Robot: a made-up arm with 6 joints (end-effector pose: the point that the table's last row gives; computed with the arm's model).
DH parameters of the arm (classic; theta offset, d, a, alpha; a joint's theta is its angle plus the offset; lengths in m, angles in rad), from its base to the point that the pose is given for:
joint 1: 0 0.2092 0 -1.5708
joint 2: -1.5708 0 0.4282 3.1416
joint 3: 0 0 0 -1.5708
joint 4: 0 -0.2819 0 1.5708
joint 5: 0 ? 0 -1.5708
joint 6: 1.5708 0 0 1.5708
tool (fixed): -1.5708 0 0 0
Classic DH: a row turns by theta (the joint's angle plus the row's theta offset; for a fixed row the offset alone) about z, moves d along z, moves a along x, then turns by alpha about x.
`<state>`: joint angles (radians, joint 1 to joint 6).
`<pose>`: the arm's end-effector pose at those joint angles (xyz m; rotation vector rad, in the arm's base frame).
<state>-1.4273 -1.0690 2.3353 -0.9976 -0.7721 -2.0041</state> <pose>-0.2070 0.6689 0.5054 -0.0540 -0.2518 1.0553</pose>
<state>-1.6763 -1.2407 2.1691 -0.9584 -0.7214 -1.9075</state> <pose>-0.0392 0.7288 0.4322 -0.2112 -0.2902 0.8503</pose>
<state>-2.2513 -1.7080 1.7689 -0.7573 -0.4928 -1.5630</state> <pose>0.3493 0.6641 0.1885 -0.8390 -0.2751 0.5077</pose>
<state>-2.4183 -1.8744 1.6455 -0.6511 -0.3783 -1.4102</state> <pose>0.4305 0.5938 0.0905 -1.1240 -0.2199 0.4819</pose>
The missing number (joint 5, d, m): 0.2014
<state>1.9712 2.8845 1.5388 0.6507 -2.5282 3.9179</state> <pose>0.0343 0.3302 -0.4525 -0.7939 -0.5390 -0.8394</pose>
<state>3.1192 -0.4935 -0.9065 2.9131 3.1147 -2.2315</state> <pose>-0.0780 -0.1945 0.5149 1.9709 -0.2754 0.3684</pose>
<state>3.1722 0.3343 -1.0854 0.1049 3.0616 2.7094</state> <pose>-0.2098 0.1940 0.3382 0.4604 -1.4571 0.4195</pose>
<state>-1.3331 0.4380 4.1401 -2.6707 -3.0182 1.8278</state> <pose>0.1495 0.1450 0.5245 1.2009 -1.2958 -0.5369</pose>
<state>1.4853 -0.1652 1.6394 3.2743 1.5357 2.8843</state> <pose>-0.2083 -0.0924 0.9120 0.4226 -0.0300 1.3679</pose>
